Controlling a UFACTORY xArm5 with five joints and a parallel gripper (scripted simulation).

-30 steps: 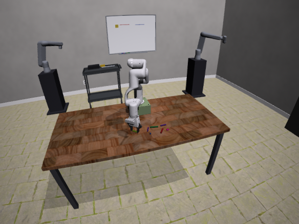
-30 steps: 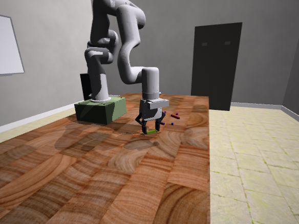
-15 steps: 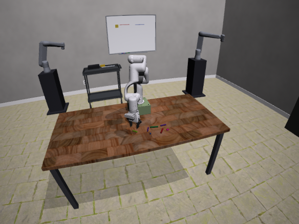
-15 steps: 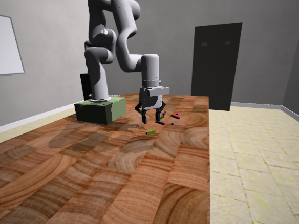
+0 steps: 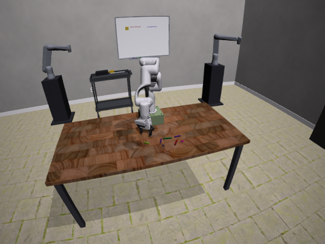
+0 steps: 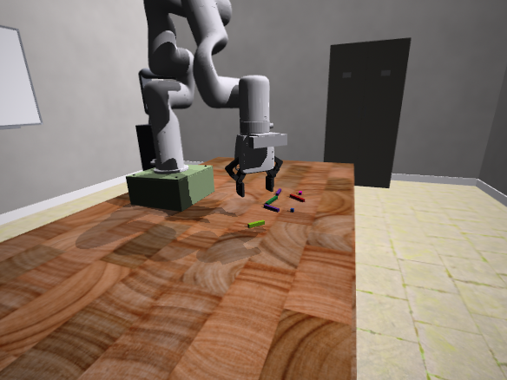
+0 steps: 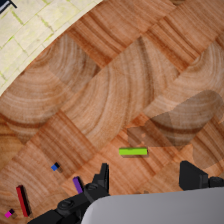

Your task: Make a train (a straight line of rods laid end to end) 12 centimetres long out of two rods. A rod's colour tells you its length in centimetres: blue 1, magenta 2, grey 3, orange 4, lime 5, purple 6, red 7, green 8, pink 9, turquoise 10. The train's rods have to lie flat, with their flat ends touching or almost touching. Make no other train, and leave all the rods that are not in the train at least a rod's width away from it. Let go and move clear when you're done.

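The red rod lies 25 cm to the left of my hand, 10 cm below it and 7 cm ahead of it. From my hand the other things lie so: green rod 20 cm to the left, 10 cm below, 1 cm behind; small blue rod 13 cm to the left, 10 cm below, 8 cm ahead; lime rod 10 cm below.
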